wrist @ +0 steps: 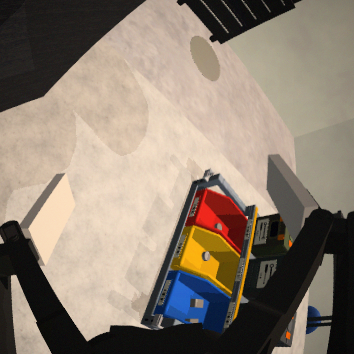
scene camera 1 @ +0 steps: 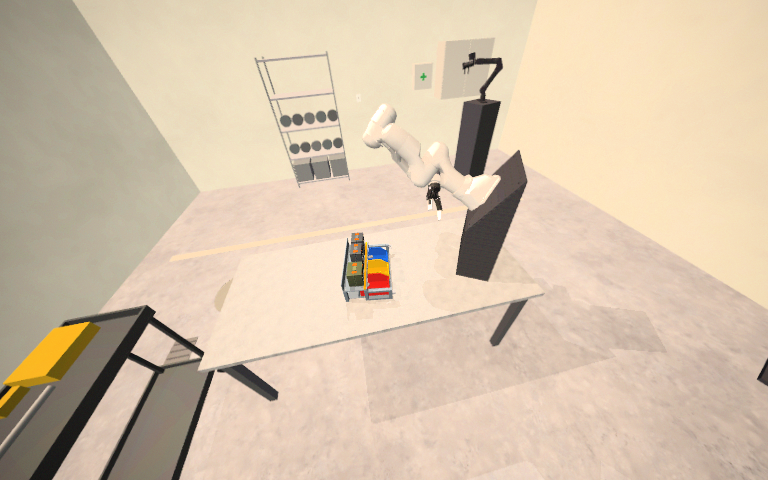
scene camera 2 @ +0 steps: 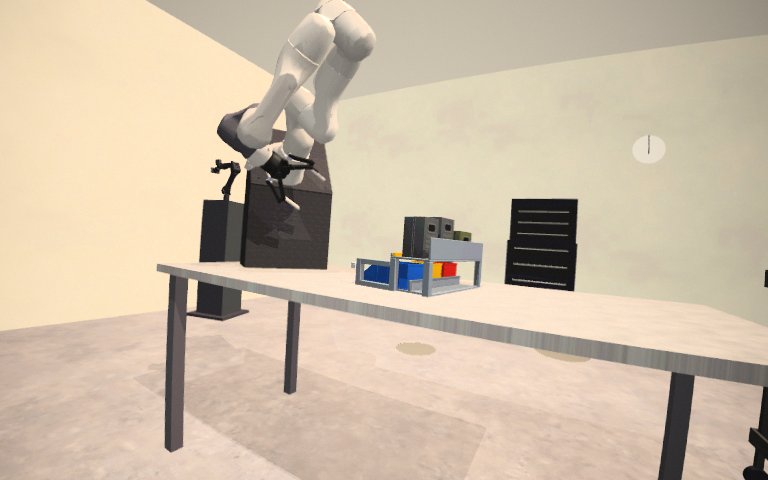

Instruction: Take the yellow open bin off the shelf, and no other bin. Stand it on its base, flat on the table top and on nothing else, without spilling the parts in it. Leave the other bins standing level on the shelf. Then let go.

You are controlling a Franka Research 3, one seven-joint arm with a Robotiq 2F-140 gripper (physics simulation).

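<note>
The yellow open bin stands in the lower level of a grey shelf on the table. It sits between the red bin and the blue bin. In the wrist view a small light part lies in the yellow bin, and small parts lie in the other two. In scene camera 2 the yellow bin is mostly hidden behind the shelf and the blue bin. My gripper is wide open and empty, high above the table and well apart from the shelf.
Dark boxes and a green box stand on the shelf's upper level, behind a yellow edge strip. The dark robot pedestal rises at one end of the table.
</note>
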